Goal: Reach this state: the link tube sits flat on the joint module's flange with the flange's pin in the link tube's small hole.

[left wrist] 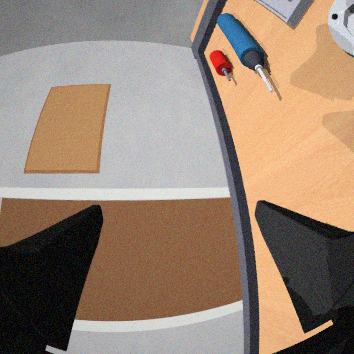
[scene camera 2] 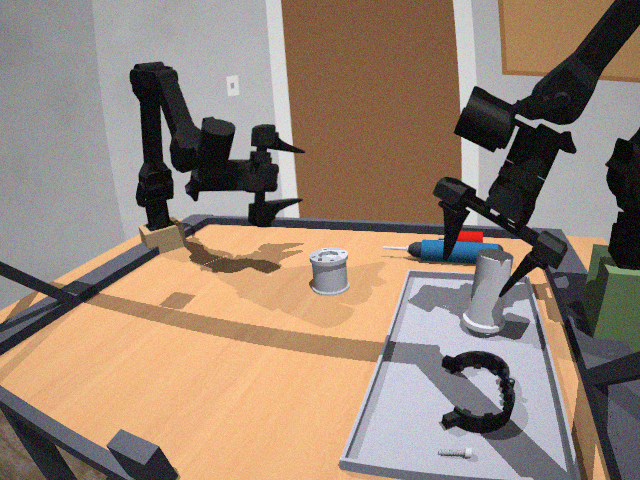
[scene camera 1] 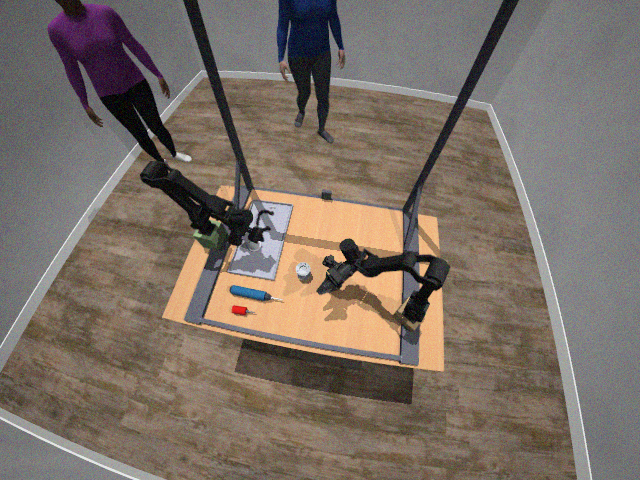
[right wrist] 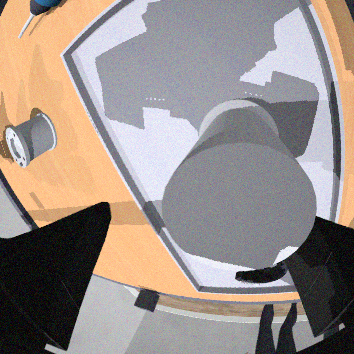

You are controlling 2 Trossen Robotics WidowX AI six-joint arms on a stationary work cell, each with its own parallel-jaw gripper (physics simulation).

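Places are measured from the left arm's base along level axes (x ahead, y left, z up), in centimetres.
Where they show: left gripper, fingertip midpoint: (left wrist: 180, 211) (scene camera 2: 303, 175) (scene camera 1: 317, 293); right gripper, fingertip midpoint: (scene camera 2: 472, 277) (right wrist: 191, 210); left arm's base, origin of the base link: (scene camera 2: 159, 225) (scene camera 1: 412, 313); right arm's base, origin of the base link: (scene camera 2: 634, 260) (scene camera 1: 207, 228).
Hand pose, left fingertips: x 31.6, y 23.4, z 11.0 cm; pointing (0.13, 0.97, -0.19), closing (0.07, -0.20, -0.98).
Each offset is from my left fingertips to the top centre of the thing. "pt": to the spot under its first point.
The grey link tube @[dx +40.6, dy +2.4, dz -5.1 cm] (scene camera 1: 253, 245) (scene camera 2: 491, 284) (right wrist: 239, 200) stands on its ringed end in the tray, leaning slightly to the right in scene camera 2. My right gripper (scene camera 1: 248, 239) (scene camera 2: 474, 276) (right wrist: 191, 210) is open, its fingers on either side of the tube's upper part; the tube's top hides one fingertip in the right wrist view. The joint module @[dx +14.2, dy -5.3, dz -10.1 cm] (scene camera 1: 302, 269) (scene camera 2: 329, 274) (left wrist: 344, 26) (right wrist: 42, 132), a light grey spool, stands upright on the table, flange with holes up; its pin cannot be made out. My left gripper (scene camera 1: 320, 291) (scene camera 2: 302, 175) (left wrist: 180, 211) is open and empty above the table.
The tray @[dx +42.3, dy -4.1, dz -14.9 cm] (scene camera 1: 273, 248) (scene camera 2: 372, 428) (right wrist: 114, 140) also holds a black open clamp @[dx +48.0, dy -10.6, dz -13.9 cm] (scene camera 2: 506, 395) and a screw @[dx +52.3, dy -18.7, dz -15.1 cm] (scene camera 2: 454, 453). A blue driver @[pt dx +23.3, dy +18.4, dz -12.5 cm] (scene camera 1: 248, 292) (scene camera 2: 431, 249) (left wrist: 240, 40) and a red one @[dx +19.2, dy +24.8, dz -13.1 cm] (scene camera 1: 239, 310) (scene camera 2: 470, 236) (left wrist: 219, 61) lie nearby. Dark frame bars edge the table.
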